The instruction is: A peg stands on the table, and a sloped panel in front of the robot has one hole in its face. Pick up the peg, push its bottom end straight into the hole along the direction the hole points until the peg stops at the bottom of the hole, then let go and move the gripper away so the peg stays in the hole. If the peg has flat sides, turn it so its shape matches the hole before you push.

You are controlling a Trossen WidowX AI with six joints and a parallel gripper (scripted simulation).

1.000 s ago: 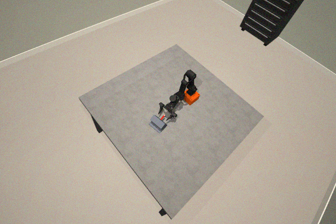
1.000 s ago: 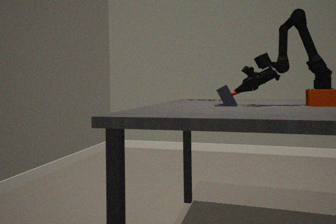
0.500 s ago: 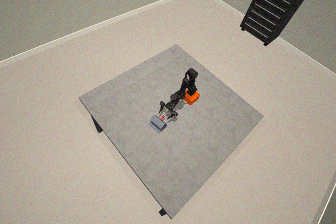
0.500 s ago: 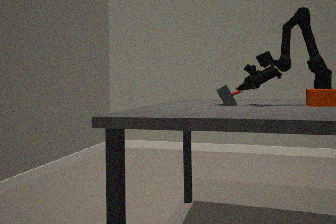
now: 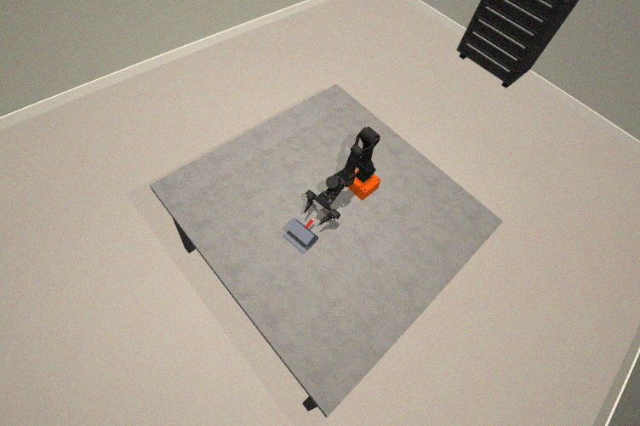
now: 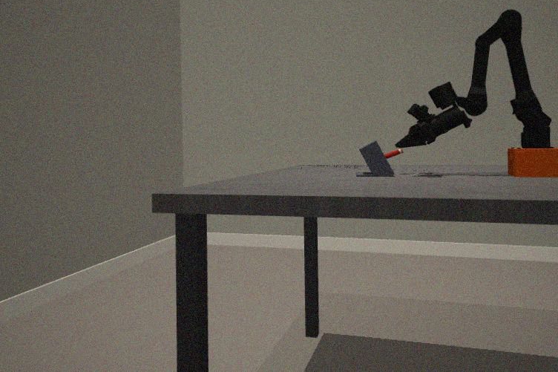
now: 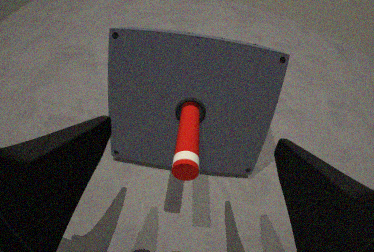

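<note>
My gripper tip is now 2 cm above the round red peg and 1 cm short of it. From my gripper tip the other things lie so: grey-blue sloped panel (6 cm ahead, 4 cm below, 1 cm to the left).
</note>
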